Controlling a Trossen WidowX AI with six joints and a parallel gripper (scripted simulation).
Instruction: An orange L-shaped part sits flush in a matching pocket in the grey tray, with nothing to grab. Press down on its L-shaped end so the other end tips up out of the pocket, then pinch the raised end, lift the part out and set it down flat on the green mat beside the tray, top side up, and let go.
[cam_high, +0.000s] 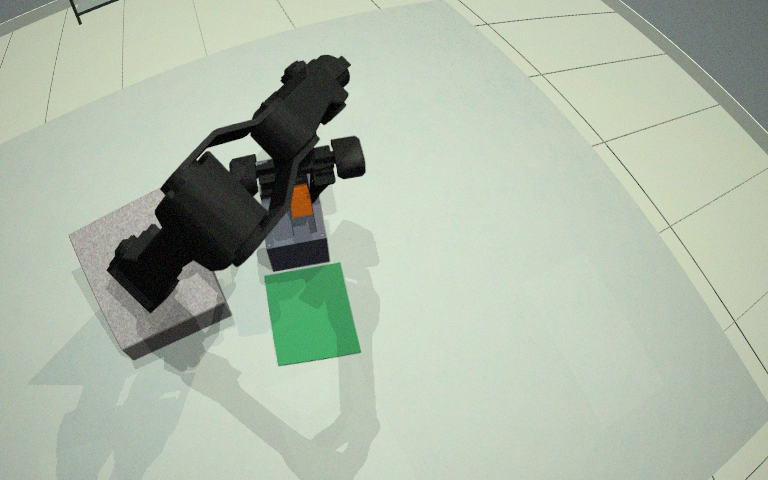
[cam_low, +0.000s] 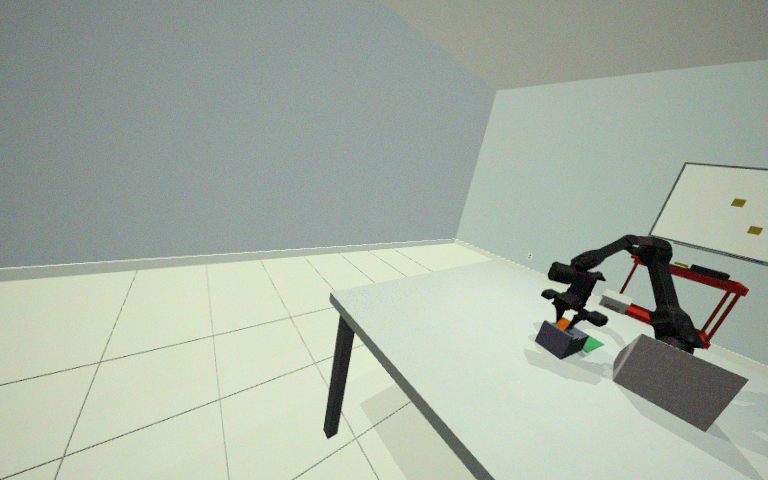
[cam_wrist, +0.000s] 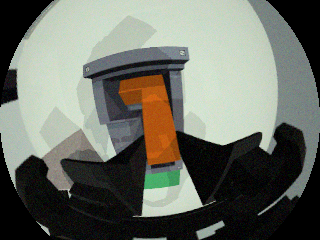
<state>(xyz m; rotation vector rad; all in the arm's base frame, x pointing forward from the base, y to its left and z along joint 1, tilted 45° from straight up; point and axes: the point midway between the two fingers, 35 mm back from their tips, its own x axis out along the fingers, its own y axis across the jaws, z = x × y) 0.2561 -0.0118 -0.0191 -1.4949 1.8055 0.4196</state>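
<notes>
Now: the orange L-shaped part 40 mm to the left of my gripper tip and 30 mm below it.
</notes>
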